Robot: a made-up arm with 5 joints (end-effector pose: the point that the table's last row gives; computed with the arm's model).
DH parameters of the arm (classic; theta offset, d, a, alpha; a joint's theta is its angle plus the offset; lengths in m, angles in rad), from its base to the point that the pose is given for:
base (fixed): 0.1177 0 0.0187 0
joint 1: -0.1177 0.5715 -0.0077 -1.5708
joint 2: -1.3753 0 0.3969 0
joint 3: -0.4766 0 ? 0
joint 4: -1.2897 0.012 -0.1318 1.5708
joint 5: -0.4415 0 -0.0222 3.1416
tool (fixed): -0.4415 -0.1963 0 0
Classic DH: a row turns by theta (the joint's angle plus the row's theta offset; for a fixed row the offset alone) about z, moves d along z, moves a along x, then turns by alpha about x.
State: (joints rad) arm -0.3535 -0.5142 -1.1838 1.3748 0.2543
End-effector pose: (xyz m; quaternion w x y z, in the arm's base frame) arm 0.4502 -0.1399 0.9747 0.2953 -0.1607 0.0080 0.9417
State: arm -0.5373 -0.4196 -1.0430 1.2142 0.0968
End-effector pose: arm 0.4635 -0.2402 0.8766 0.3094 -0.1209 0.0271 0.9428
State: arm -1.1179 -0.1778 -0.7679 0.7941 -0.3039
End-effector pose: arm 0.2894 -0.4925 0.6577 0.3947 -0.0574 0.0494 0.9157
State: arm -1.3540 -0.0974 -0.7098 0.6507 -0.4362
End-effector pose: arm 0.1698 -0.5492 0.6041 0.4416 -0.0489 0.0610 0.8938
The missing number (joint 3, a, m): -0.4121
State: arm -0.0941 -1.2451 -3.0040 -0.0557 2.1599
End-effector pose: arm -0.9663 0.0851 0.8036 0.4961 0.4281 0.7176 0.2359
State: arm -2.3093 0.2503 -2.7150 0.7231 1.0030
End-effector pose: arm -0.3113 -0.3604 1.4916 0.6419 -0.6074 0.4648 -0.0549
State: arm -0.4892 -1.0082 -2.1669 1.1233 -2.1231
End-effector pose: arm -0.2365 0.1653 1.4274 0.3779 0.2237 -0.8254 -0.3548
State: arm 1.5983 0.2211 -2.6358 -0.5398 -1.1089
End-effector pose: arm -0.0221 0.2383 1.5238 0.0912 0.9660 0.2412 -0.0201
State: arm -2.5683 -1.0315 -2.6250 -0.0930 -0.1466
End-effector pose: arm 0.7308 0.4331 1.2012 0.2801 0.2020 -0.9325 0.1054
